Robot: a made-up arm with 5 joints. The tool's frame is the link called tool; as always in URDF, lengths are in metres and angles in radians. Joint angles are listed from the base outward.
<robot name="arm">
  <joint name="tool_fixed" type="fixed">
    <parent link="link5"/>
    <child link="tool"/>
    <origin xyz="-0.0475 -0.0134 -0.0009" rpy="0 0 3.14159"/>
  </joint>
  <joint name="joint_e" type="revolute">
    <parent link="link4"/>
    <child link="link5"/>
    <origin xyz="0.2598 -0.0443 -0.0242" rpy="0 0 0"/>
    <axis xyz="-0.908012 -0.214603 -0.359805"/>
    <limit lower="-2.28" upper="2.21"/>
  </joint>
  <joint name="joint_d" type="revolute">
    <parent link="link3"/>
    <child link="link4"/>
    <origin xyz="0.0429 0.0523 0.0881" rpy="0 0 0"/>
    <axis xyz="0 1 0"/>
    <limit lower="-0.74" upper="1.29"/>
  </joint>
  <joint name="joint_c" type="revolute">
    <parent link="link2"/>
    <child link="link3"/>
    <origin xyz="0.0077 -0.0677 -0.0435" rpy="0 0 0"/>
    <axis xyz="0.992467 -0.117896 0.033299"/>
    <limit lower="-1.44" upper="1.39"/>
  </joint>
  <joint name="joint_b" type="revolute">
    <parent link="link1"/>
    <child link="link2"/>
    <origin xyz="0.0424 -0.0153 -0.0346" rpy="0 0 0"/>
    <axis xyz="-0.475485 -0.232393 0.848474"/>
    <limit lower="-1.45" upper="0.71"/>
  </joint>
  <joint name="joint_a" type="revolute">
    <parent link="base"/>
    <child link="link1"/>
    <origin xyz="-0.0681 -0.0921 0.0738" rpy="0 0 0"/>
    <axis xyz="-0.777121 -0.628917 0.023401"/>
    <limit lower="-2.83" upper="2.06"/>
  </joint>
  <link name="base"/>
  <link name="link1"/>
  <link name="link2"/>
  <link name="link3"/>
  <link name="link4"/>
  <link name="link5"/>
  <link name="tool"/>
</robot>
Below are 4 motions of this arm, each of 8 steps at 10 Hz.
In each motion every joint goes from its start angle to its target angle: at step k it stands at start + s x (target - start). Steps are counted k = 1, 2, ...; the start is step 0. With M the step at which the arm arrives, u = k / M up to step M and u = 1 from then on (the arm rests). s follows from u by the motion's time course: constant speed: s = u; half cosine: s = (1 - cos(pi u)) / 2; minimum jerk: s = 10 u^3 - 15 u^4 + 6 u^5.
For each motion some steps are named. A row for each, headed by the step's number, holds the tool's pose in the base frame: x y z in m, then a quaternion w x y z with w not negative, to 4 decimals.
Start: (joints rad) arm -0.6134 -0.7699 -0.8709 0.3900 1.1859
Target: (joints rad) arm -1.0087 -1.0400 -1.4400 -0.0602 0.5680
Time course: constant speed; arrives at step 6
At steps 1, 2, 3, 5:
1: -0.0189 -0.1381 -0.2356 0.0574 -0.5344 -0.5074 -0.6735
2: -0.0279 -0.1255 -0.2413 0.0715 -0.5495 -0.4787 -0.6810
3: -0.0372 -0.1103 -0.2463 0.0893 -0.5635 -0.4473 -0.6888
5: -0.0570 -0.0723 -0.2531 0.1351 -0.5893 -0.3737 -0.7034

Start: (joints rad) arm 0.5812 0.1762 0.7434 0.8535 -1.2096
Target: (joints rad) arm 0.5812 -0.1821 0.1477 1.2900 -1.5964
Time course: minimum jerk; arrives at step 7
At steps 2, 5, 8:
2: 0.1818 -0.1597 0.0215 0.1768 -0.4098 0.5450 -0.7097
5: 0.1158 -0.2339 -0.0380 0.0739 0.4042 -0.6512 0.6380
8: 0.0965 -0.2451 -0.0479 0.1278 0.3922 -0.6742 0.6126

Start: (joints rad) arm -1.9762 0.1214 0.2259 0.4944 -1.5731
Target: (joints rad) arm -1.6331 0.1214 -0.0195 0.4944 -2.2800
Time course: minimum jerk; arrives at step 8
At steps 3, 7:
3: -0.0523 0.1583 -0.1133 0.0864 0.3584 -0.8693 -0.3291
7: -0.0322 0.1224 -0.1557 0.1133 0.3184 -0.8676 -0.3648

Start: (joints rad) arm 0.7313 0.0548 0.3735 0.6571 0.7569
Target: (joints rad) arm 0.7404 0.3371 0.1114 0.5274 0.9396
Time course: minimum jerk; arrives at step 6
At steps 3, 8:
3: 0.2101 -0.1396 0.1195 0.0572 -0.0842 0.5954 0.7970
8: 0.2168 -0.1154 0.1260 0.0547 -0.1510 0.7028 0.6930

